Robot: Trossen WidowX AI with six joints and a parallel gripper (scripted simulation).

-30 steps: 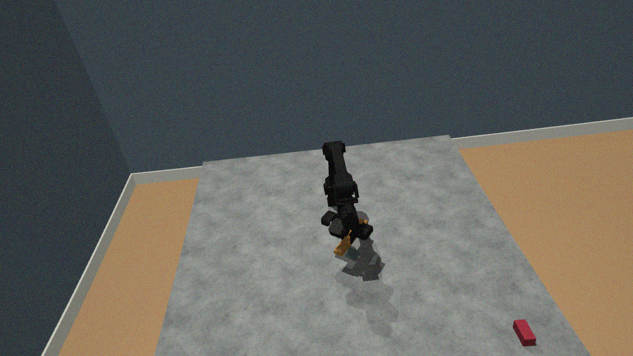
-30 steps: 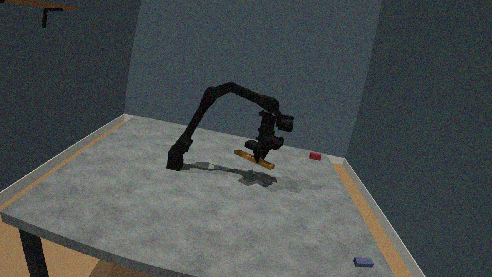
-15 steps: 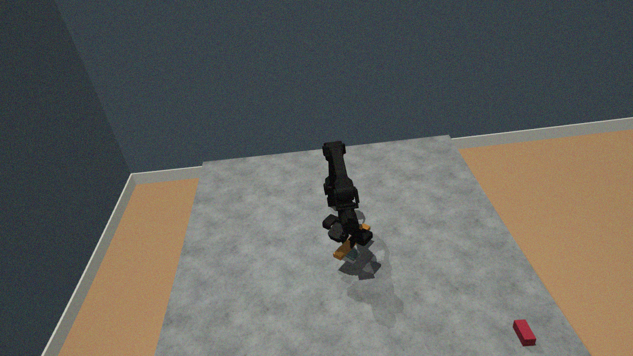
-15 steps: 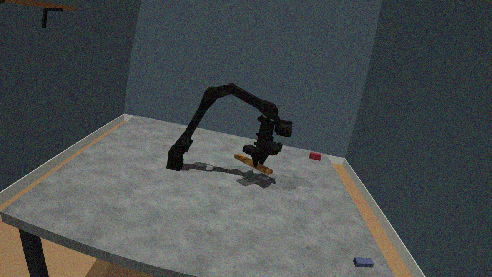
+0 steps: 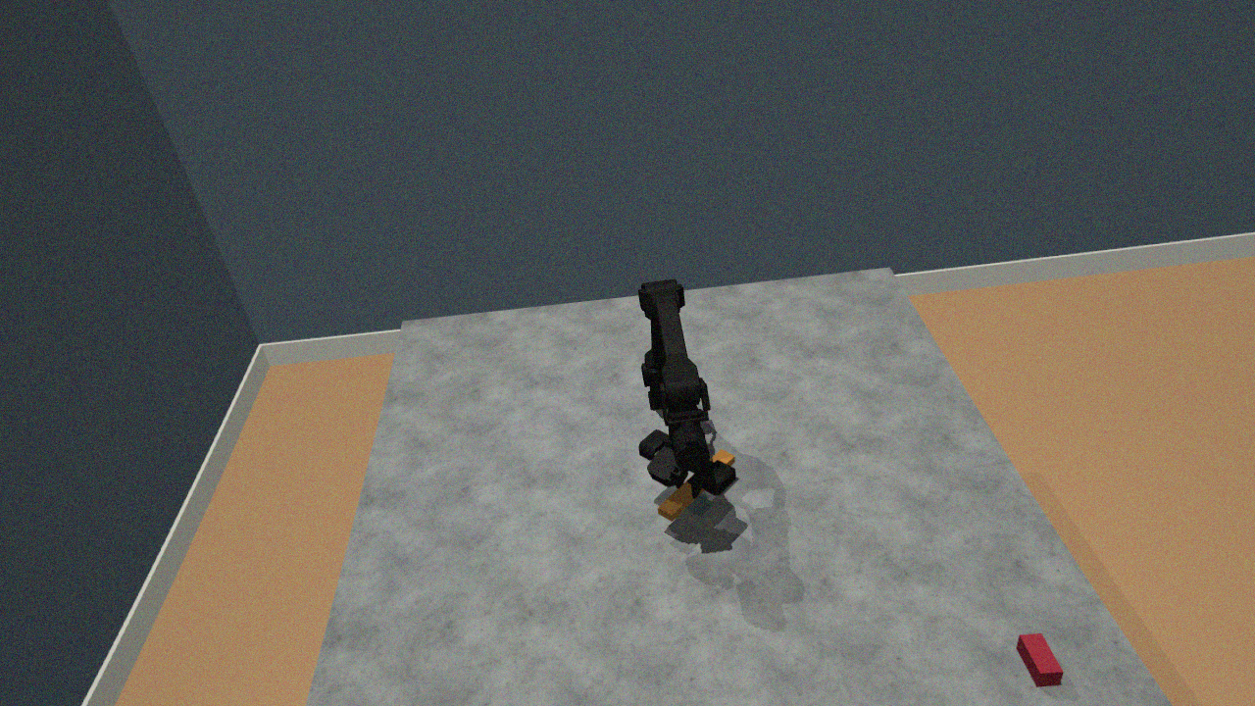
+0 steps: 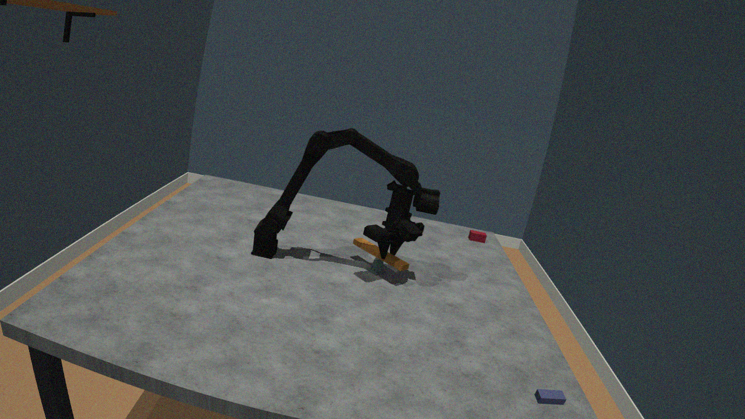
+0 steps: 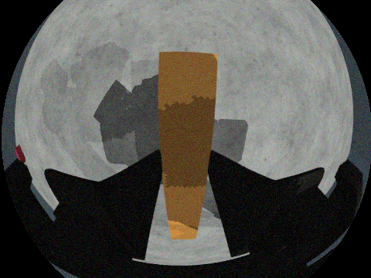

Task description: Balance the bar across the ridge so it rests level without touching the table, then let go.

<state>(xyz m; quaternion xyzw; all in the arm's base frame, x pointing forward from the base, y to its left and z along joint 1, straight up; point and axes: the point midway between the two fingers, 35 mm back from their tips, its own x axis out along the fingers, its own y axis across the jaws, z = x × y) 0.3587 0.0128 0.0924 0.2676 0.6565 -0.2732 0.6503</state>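
The orange bar lies 2 cm behind my gripper tip and 2 cm to the left of it. Also, from my gripper tip: red block: 38 cm ahead, 49 cm to the left, 4 cm below; then blue-grey block: 38 cm ahead, 51 cm to the right, 5 cm below.
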